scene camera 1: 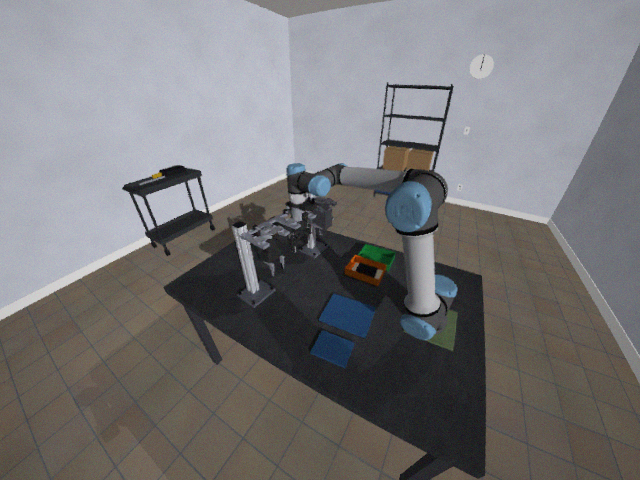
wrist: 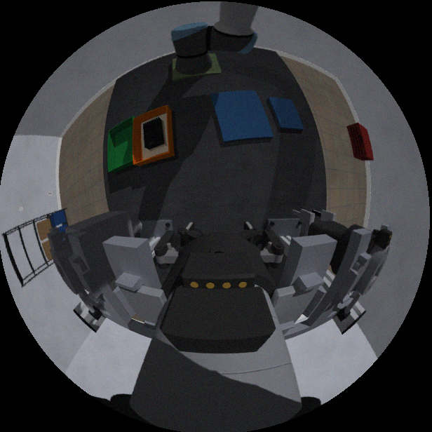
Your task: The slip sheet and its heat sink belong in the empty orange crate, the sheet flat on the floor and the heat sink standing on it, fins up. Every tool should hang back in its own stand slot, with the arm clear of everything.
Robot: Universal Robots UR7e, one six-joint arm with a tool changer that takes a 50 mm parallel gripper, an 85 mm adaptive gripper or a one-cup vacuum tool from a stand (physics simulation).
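The orange crate (scene camera 1: 364, 278) (wrist: 171, 122) stands on the table. The pale slip sheet (scene camera 1: 378, 274) (wrist: 166, 137) lies flat inside it. The black heat sink (scene camera 1: 367, 269) (wrist: 153, 133) stands on the sheet, fins up. My gripper (wrist: 218, 228) has its two fingertips well apart, with nothing between them; it is at the tool stand (scene camera 1: 247, 260) (wrist: 127, 250), among the grey slot brackets. In the scene view its fingers are hard to make out. Another tool hangs at the stand with two fingers (scene camera 1: 277, 265) pointing down. Whether my gripper is seated in its slot cannot be told.
A green crate (scene camera 1: 377, 254) (wrist: 120, 147) stands against the orange one. A large blue slab (scene camera 1: 347, 314) (wrist: 242, 116) and a smaller blue slab (scene camera 1: 332, 348) (wrist: 286, 114) lie on the table. Stand brackets flank the wrist on both sides. A wheeled cart (scene camera 1: 178, 225) stands beyond the table.
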